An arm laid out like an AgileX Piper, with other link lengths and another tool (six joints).
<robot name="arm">
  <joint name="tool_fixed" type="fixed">
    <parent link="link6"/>
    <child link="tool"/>
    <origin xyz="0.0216 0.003 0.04" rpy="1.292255 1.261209 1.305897"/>
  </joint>
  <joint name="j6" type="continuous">
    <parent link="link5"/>
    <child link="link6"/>
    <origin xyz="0.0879 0 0.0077"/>
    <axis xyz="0.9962 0 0.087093"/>
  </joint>
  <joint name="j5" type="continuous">
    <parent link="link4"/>
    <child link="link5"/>
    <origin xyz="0 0 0"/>
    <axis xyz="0 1 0"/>
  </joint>
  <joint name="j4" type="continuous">
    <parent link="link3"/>
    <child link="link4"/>
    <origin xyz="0.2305 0 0.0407"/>
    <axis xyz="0.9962 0 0.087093"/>
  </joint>
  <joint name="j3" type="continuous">
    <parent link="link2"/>
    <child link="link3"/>
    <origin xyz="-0.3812 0 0.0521"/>
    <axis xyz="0 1 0"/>
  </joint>
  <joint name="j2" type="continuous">
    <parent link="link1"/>
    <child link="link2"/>
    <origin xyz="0 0 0"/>
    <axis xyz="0 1 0"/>
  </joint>
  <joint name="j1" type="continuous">
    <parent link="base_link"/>
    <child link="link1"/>
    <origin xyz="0 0 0.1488"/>
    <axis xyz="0 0 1"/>
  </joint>
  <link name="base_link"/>
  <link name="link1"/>
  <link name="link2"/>
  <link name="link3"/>
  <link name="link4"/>
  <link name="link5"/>
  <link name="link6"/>
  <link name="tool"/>
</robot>
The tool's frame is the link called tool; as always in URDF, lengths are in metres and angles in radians. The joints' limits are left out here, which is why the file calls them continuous.
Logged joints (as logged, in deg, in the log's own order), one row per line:
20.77 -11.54 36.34 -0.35 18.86 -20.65
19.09 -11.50 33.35 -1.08 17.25 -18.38
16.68 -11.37 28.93 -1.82 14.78 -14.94
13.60 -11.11 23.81 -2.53 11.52 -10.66
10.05 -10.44 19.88 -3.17 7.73 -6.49
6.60 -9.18 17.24 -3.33 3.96 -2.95
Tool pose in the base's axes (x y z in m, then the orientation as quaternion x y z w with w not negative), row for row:
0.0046 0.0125 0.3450 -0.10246 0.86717 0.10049 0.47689
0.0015 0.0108 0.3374 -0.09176 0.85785 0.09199 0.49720
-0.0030 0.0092 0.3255 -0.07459 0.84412 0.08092 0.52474
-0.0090 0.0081 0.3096 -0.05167 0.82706 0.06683 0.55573
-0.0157 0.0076 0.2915 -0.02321 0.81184 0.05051 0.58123
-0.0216 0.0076 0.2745 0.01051 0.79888 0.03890 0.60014
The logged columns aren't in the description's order. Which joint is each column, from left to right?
Columns, left to right: j2, j6, j5, j4, j1, j3.
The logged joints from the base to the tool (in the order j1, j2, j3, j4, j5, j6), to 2 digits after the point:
18.86 20.77 -20.65 -0.35 36.34 -11.54
17.25 19.09 -18.38 -1.08 33.35 -11.50
14.78 16.68 -14.94 -1.82 28.93 -11.37
11.52 13.60 -10.66 -2.53 23.81 -11.11
7.73 10.05 -6.49 -3.17 19.88 -10.44
3.96 6.60 -2.95 -3.33 17.24 -9.18

